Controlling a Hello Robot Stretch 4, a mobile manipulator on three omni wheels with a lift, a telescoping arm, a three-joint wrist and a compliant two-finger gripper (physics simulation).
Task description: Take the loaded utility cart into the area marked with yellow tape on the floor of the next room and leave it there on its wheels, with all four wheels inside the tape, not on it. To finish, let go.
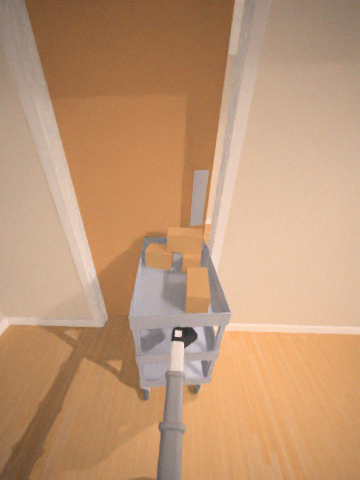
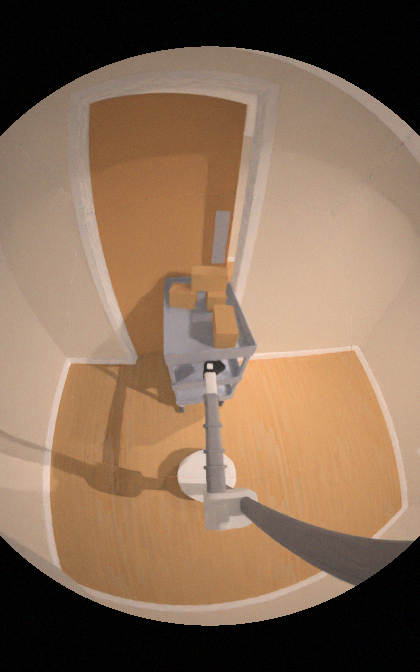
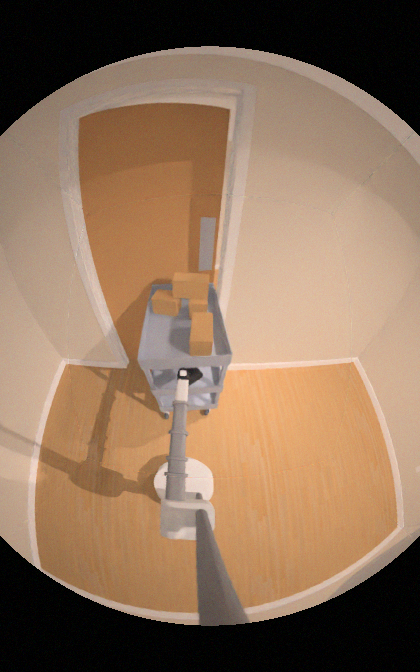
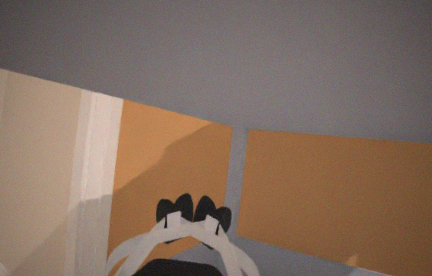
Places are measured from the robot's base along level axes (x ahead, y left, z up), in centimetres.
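Pixels of known places: gripper, fingertip midpoint: [image 4: 194, 210].
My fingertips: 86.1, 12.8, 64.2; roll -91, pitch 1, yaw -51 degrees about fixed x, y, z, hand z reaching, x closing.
Behind a point stands the place of what it marks, as x, y, z.
The grey three-shelf utility cart [image 1: 180, 320] @[59.2, -0.8, 79.9] [image 2: 190, 358] [image 3: 185, 362] [image 4: 250, 60] @[77.6, 3.4, 74.6] stands upright in the doorway, its far end at the orange door [image 1: 125, 150] @[121.0, 36.7, 141.7] [image 2: 155, 200] [image 3: 145, 200]. Several cardboard boxes, one a long box [image 1: 198, 290] @[69.8, -8.4, 88.4] [image 2: 225, 326] [image 3: 201, 333], lie on its top tray. The door is ajar, with a narrow gap at its right edge. My gripper [image 1: 189, 337] [image 2: 217, 368] [image 3: 192, 375] [image 4: 194, 210] @[86.0, 12.8, 64.2] is shut and empty, below the top tray at the cart's near end. The far wheels are hidden. The yellow tape does not show.
The white door frame [image 1: 235, 150] @[107.5, -22.1, 145.7] [image 2: 257, 175] [image 3: 235, 175] stands close along the cart's right side; the left jamb is farther off. A grey plate [image 1: 199, 197] @[133.5, -8.9, 113.1] [image 2: 221, 237] [image 3: 207, 244] is on the door. Through the gap, a strip of wall and floor shows.
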